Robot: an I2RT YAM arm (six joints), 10 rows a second.
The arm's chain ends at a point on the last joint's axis. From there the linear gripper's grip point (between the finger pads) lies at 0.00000 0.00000 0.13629 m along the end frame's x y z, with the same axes.
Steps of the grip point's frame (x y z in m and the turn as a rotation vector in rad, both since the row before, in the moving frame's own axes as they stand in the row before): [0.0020, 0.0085, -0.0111, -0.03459, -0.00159, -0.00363]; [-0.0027, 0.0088, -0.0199, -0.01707, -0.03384, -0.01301]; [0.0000, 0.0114, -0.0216, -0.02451, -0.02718, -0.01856]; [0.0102, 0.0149, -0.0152, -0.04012, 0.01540, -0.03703]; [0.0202, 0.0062, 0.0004, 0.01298, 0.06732, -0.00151]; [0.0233, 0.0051, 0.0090, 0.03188, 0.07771, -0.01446]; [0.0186, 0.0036, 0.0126, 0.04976, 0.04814, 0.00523]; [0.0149, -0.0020, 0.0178, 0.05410, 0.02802, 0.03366]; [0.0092, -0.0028, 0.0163, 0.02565, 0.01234, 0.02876]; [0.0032, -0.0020, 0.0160, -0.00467, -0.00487, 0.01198]
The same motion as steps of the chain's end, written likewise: [0.0022, 0.0038, -0.0110, -0.03459, -0.00159, -0.00363]; [0.0019, 0.0064, -0.0198, -0.01707, -0.03384, -0.01301]; [0.0037, 0.0080, -0.0215, -0.02451, -0.02718, -0.01856]; [0.0080, 0.0095, -0.0151, -0.04012, 0.01540, -0.03703]; [0.0110, 0.0080, 0.0007, 0.01298, 0.06732, -0.00151]; [0.0128, 0.0095, 0.0095, 0.03188, 0.07771, -0.01446]; [0.0120, 0.0104, 0.0129, 0.04976, 0.04814, 0.00523]; [0.0110, 0.0053, 0.0181, 0.05410, 0.02802, 0.03366]; [0.0075, 0.0007, 0.0164, 0.02565, 0.01234, 0.02876]; [0.0039, -0.0026, 0.0160, -0.00467, -0.00487, 0.01198]
